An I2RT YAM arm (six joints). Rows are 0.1 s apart.
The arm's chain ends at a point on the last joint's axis. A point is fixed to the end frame.
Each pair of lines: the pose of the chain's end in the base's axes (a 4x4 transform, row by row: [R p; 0 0 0 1], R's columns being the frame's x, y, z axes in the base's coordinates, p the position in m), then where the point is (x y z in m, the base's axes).
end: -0.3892, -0.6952, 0.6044, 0.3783; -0.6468, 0.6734, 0.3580, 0.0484; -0.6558, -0.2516, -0.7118, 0.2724; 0, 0, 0, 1
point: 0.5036 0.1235 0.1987
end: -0.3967, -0.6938, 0.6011, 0.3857; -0.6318, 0.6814, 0.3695, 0.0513; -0.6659, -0.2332, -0.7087, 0.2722; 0, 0, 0, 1
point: 0.5108 0.1273 0.1992
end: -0.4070, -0.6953, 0.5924, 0.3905; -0.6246, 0.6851, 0.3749, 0.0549; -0.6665, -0.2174, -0.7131, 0.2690; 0, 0, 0, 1
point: 0.5148 0.1313 0.1950
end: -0.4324, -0.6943, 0.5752, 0.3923; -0.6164, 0.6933, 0.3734, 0.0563; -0.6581, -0.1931, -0.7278, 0.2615; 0, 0, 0, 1
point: 0.5151 0.1319 0.1844
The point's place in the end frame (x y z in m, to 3 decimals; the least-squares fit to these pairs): -0.049 -0.018 0.155
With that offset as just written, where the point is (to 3 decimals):
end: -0.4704, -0.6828, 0.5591, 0.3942; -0.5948, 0.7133, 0.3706, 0.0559; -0.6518, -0.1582, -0.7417, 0.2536; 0, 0, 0, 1
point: 0.516 0.130 0.173
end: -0.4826, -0.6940, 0.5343, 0.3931; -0.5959, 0.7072, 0.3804, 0.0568; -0.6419, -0.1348, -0.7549, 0.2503; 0, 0, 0, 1
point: 0.512 0.132 0.167
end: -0.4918, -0.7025, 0.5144, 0.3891; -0.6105, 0.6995, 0.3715, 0.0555; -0.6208, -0.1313, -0.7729, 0.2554; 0, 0, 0, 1
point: 0.506 0.130 0.168
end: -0.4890, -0.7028, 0.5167, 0.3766; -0.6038, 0.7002, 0.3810, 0.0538; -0.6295, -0.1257, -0.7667, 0.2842; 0, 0, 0, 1
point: 0.493 0.130 0.198
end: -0.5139, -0.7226, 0.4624, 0.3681; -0.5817, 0.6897, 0.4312, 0.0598; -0.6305, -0.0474, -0.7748, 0.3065; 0, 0, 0, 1
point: 0.478 0.143 0.218
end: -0.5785, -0.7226, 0.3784, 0.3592; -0.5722, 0.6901, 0.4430, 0.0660; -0.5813, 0.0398, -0.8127, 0.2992; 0, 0, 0, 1
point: 0.459 0.150 0.201
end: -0.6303, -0.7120, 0.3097, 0.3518; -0.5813, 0.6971, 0.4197, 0.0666; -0.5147, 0.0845, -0.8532, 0.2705; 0, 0, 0, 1
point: 0.444 0.148 0.162
